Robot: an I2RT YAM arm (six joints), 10 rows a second.
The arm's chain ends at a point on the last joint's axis. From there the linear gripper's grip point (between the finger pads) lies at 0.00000 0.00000 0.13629 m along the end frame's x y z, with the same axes.
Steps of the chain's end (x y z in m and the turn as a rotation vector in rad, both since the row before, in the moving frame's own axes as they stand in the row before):
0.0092 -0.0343 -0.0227 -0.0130 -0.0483 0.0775
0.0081 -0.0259 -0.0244 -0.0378 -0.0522 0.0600
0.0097 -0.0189 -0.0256 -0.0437 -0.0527 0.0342
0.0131 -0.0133 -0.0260 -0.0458 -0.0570 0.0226
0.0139 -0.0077 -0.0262 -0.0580 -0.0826 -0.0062
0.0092 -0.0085 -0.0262 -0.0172 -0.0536 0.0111
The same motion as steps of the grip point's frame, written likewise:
0.0026 -0.0328 -0.0229 -0.0130 -0.0483 0.0775
0.0008 -0.0210 -0.0247 -0.0378 -0.0522 0.0600
0.0024 -0.0131 -0.0259 -0.0437 -0.0527 0.0342
0.0053 -0.0072 -0.0264 -0.0458 -0.0570 0.0226
0.0027 0.0002 -0.0269 -0.0580 -0.0826 -0.0062
0.0019 -0.0062 -0.0264 -0.0172 -0.0536 0.0111

